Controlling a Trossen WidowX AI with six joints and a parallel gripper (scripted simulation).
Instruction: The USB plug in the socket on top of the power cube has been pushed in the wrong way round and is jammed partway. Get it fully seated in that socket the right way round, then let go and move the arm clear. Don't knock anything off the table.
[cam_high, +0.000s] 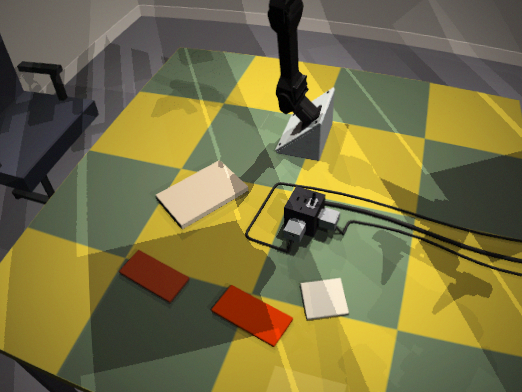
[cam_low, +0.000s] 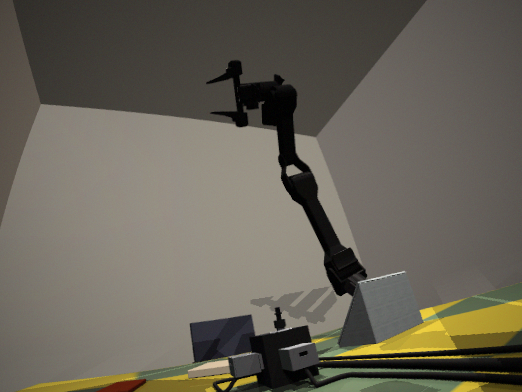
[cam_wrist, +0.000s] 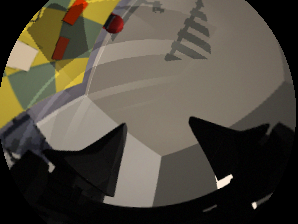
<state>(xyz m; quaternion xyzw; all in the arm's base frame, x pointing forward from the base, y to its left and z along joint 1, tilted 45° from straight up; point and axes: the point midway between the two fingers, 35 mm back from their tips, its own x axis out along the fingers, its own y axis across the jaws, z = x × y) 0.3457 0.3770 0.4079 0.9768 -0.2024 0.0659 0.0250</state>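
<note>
My gripper tip is now 30 mm past the dark USB plug, 80 mm to the right of it and 590 mm above it. The rest, counted from my gripper tip: beige notebook 70 mm behind, 220 mm to the right, 670 mm below.
</note>
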